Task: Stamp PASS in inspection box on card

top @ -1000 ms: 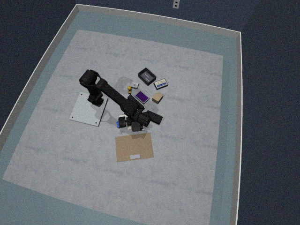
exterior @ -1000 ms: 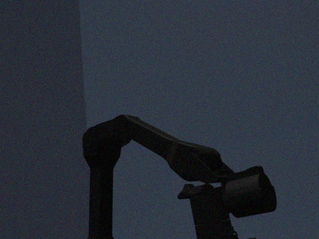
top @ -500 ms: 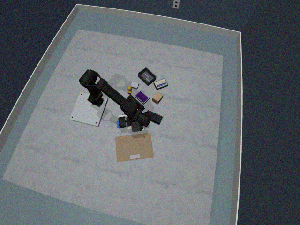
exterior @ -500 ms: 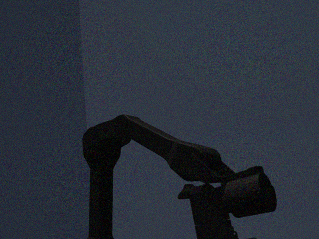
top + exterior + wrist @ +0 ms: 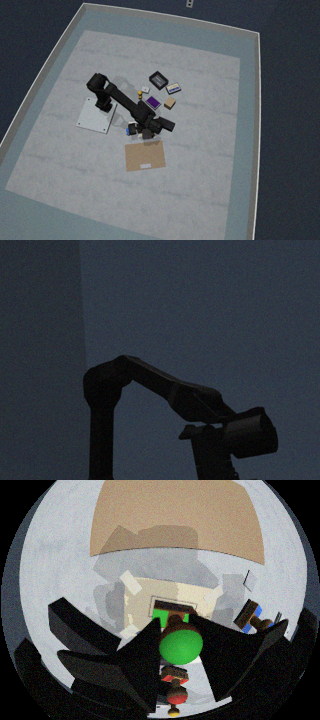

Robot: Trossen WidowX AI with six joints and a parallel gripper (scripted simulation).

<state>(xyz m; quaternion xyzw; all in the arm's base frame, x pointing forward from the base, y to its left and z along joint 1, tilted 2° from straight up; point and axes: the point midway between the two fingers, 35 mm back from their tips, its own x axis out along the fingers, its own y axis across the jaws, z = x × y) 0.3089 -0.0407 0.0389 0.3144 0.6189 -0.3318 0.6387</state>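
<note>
Now: gripper tip 10 mm to the right of the cream card and 30 mm above it. From my gripper tip the other things lie so: marker (60 mm behind, 50 mm to the left, 20 mm below); then green-knobbed stamp (right at my gripper tip); then blue stamp (100 mm behind, 50 mm to the right, 10 mm below).
</note>
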